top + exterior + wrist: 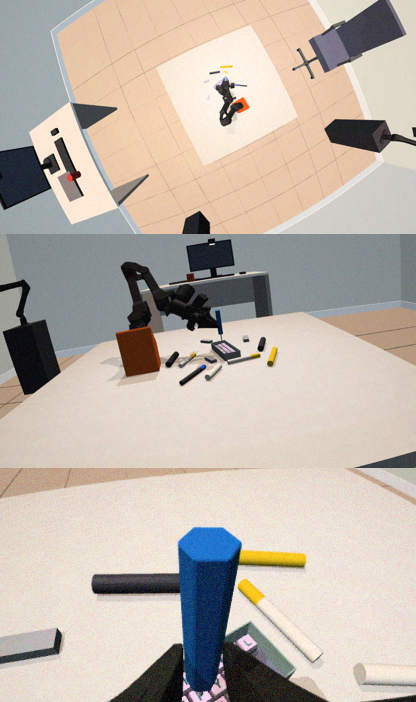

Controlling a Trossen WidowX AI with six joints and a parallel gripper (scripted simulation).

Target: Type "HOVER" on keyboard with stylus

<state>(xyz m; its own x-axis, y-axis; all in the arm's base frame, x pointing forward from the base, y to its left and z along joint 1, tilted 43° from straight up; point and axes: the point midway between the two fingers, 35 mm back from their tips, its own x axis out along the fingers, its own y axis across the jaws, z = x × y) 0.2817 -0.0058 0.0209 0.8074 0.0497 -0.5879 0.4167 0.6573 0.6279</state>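
The grey eraser is 6 cm behind my gripper tip, 5 cm to the right of it and 10 cm below it. Also, from my gripper tip: black blue-capped pen 12 cm behind, 15 cm to the right, 10 cm below; blue stylus 2 cm below; white cylinder 7 cm behind, 19 cm to the right, 10 cm below.
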